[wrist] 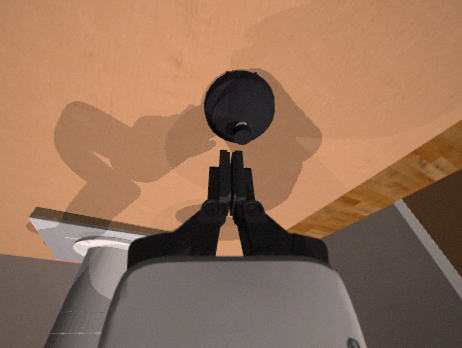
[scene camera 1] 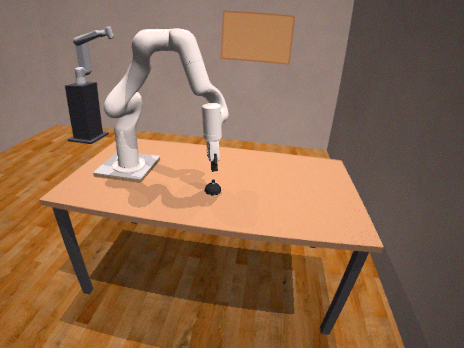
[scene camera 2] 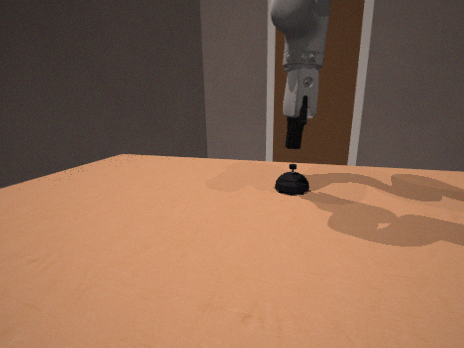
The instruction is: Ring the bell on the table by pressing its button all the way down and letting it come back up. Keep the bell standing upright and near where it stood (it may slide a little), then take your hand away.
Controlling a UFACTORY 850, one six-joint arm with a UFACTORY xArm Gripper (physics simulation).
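A black dome-shaped bell (scene camera 1: 213, 189) (scene camera 2: 292, 184) (wrist: 239, 100) stands upright on the table (scene camera 1: 300, 200) (scene camera 2: 175, 260) (wrist: 125, 40). Its small button (scene camera 2: 293, 166) (wrist: 242, 132) stands raised on a thin stem above the dome, with a short bit of bright stem showing. My gripper (scene camera 1: 214, 170) (scene camera 2: 293, 148) (wrist: 229, 162) is shut with nothing between its fingers. It points down above the bell, and in both scene views a gap shows between the fingertips and the button. In the wrist view the fingertips do not cover the button.
The arm's base plate (scene camera 1: 107, 172) (wrist: 55, 235) lies on the table at the left in scene camera 1. Shadows of the arm fall around the bell. A second, smaller arm on a dark pedestal (scene camera 1: 85, 112) stands on the floor behind the table.
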